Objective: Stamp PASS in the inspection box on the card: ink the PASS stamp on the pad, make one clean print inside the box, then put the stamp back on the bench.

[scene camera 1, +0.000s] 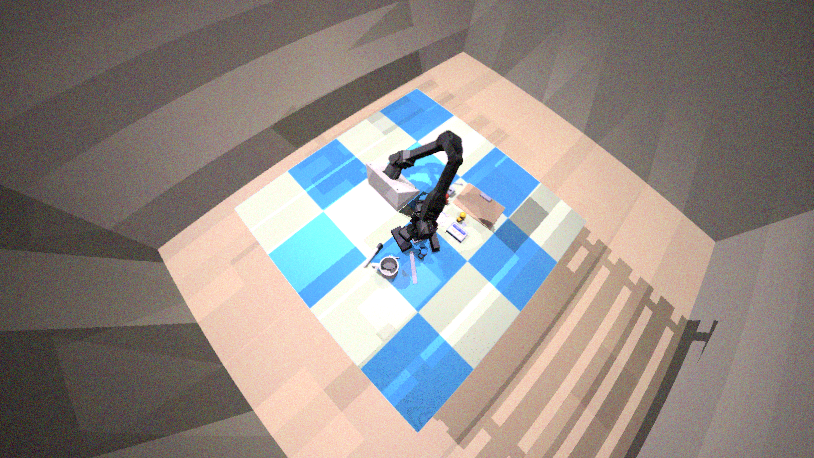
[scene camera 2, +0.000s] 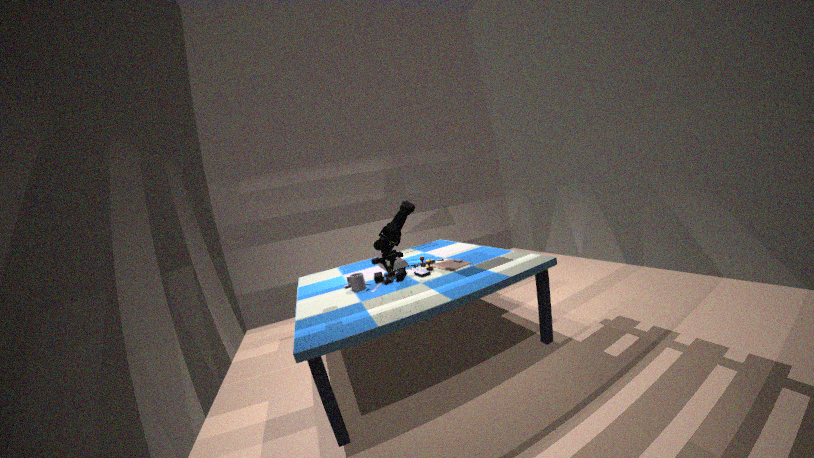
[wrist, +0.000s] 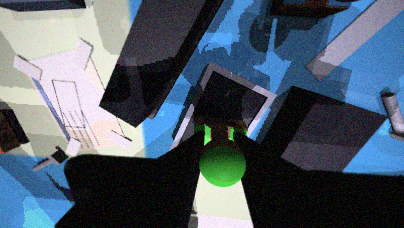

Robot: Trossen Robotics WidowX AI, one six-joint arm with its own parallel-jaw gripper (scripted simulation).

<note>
I see my gripper, a brown clipboard, an inspection card and an ink pad.
</note>
